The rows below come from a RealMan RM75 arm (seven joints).
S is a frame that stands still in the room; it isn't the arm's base.
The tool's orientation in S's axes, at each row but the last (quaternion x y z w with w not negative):
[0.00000, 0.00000, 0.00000, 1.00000]
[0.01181, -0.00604, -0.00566, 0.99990]
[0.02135, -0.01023, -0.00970, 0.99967]
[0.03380, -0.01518, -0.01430, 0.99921]
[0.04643, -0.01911, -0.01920, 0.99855]
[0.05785, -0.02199, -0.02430, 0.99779]
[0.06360, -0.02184, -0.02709, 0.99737]
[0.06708, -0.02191, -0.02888, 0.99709]
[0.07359, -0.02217, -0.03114, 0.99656]
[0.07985, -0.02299, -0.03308, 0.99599]
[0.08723, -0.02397, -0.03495, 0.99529]
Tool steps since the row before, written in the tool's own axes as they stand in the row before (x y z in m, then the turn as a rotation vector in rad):
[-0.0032, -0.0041, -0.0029, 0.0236, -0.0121, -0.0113]
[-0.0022, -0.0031, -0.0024, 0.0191, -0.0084, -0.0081]
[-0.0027, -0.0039, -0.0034, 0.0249, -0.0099, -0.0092]
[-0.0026, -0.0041, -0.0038, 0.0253, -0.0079, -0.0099]
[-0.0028, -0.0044, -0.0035, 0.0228, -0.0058, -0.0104]
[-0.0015, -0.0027, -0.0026, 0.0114, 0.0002, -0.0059]
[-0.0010, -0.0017, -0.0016, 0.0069, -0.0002, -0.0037]
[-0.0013, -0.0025, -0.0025, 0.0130, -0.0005, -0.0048]
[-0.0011, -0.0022, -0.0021, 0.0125, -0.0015, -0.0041]
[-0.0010, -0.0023, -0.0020, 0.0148, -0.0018, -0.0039]
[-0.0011, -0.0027, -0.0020, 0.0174, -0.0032, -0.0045]
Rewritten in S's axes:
[-0.0032, -0.0041, -0.0029, 0.0236, -0.0121, -0.0113]
[-0.0022, -0.0030, -0.0025, 0.0191, -0.0084, -0.0081]
[-0.0027, -0.0037, -0.0036, 0.0249, -0.0100, -0.0091]
[-0.0026, -0.0038, -0.0041, 0.0254, -0.0080, -0.0097]
[-0.0028, -0.0039, -0.0040, 0.0230, -0.0057, -0.0101]
[-0.0015, -0.0023, -0.0030, 0.0117, 0.0003, -0.0054]
[-0.0010, -0.0014, -0.0018, 0.0070, -0.0001, -0.0034]
[-0.0013, -0.0021, -0.0029, 0.0132, -0.0006, -0.0043]
[-0.0011, -0.0018, -0.0024, 0.0126, -0.0017, -0.0038]
[-0.0010, -0.0019, -0.0024, 0.0148, -0.0022, -0.0035]
[-0.0012, -0.0022, -0.0025, 0.0174, -0.0037, -0.0043]

